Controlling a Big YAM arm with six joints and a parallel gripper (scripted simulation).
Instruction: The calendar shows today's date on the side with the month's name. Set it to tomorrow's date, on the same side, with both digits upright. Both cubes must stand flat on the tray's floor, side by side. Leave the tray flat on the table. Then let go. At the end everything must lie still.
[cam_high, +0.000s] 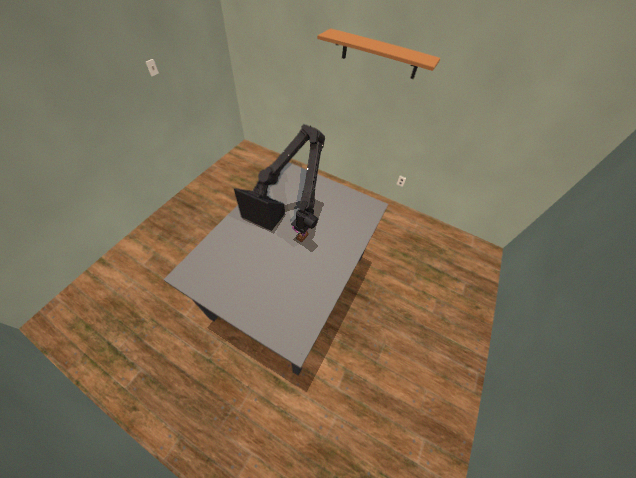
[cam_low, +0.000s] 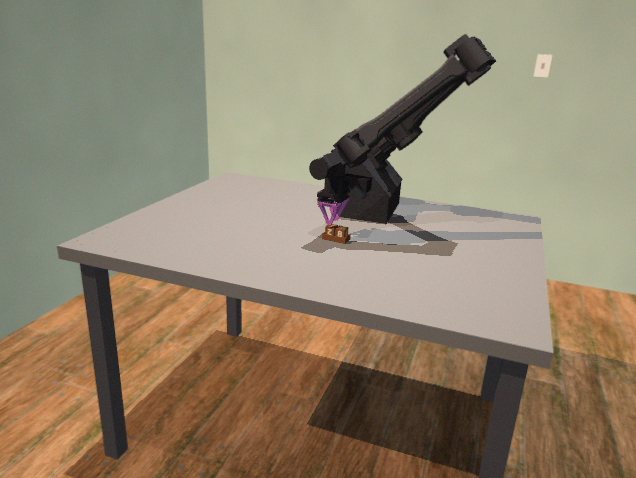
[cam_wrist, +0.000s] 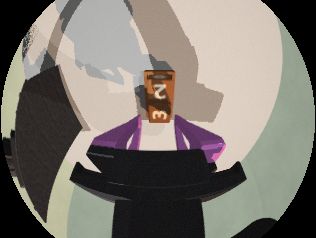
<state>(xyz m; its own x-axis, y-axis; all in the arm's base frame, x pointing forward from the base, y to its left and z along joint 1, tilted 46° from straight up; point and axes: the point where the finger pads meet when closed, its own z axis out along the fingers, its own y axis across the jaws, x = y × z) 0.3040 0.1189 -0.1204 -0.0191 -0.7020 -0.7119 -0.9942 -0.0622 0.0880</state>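
Right now the small brown calendar tray is 2 cm to the left of my hand and 5 cm below it.
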